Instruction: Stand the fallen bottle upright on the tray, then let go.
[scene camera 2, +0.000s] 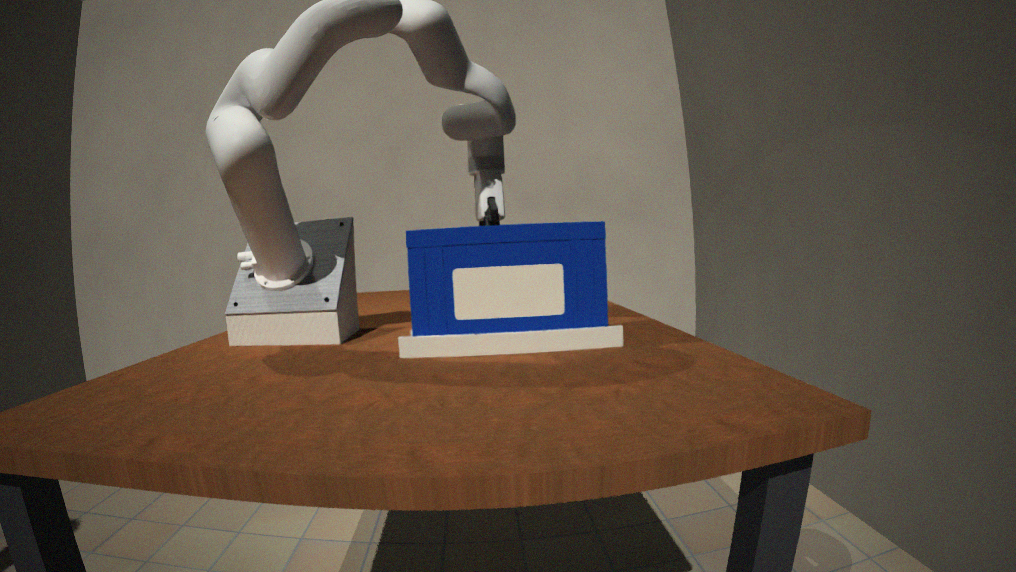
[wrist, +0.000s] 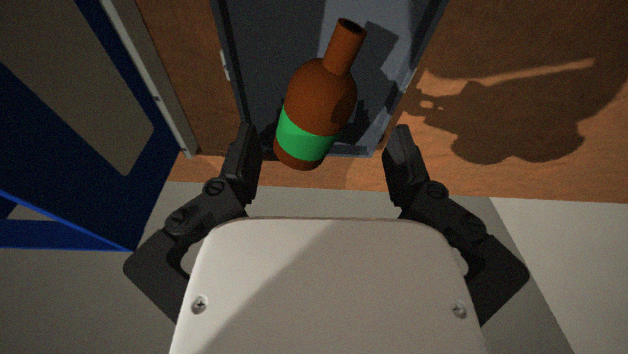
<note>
In view: my gripper (wrist: 323, 139) and a brown bottle (wrist: 321, 96).
</note>
